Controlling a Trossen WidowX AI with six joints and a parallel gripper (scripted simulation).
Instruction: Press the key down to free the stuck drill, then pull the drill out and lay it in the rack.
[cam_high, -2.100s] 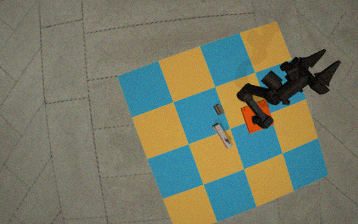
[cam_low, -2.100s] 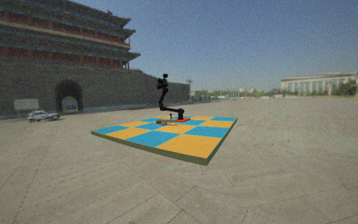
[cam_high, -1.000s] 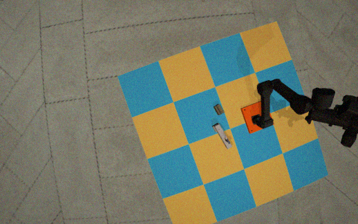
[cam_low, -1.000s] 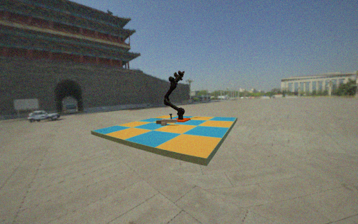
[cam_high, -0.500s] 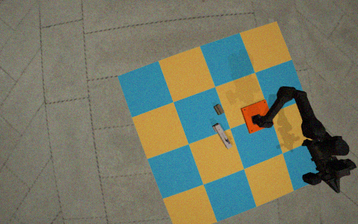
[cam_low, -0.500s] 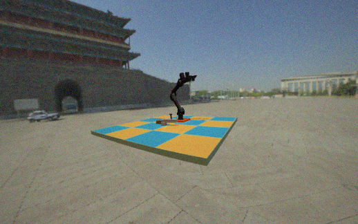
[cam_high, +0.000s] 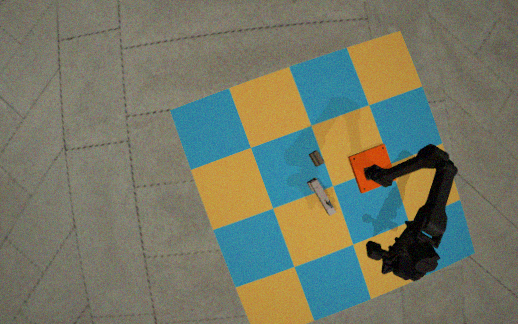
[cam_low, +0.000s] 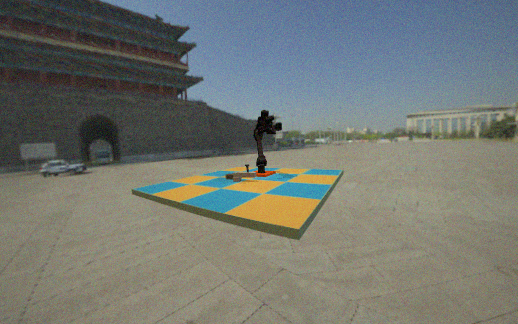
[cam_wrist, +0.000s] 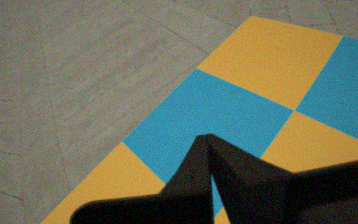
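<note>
My gripper tip is now 30 cm above the tan drill, 28 cm to the left of it and 7 cm short of it. Also, from my gripper tip: pale grey block: 30 cm below, 26 cm to the right, 6 cm ahead; rack: 44 cm to the right, 33 cm below, 3 cm ahead.
</note>
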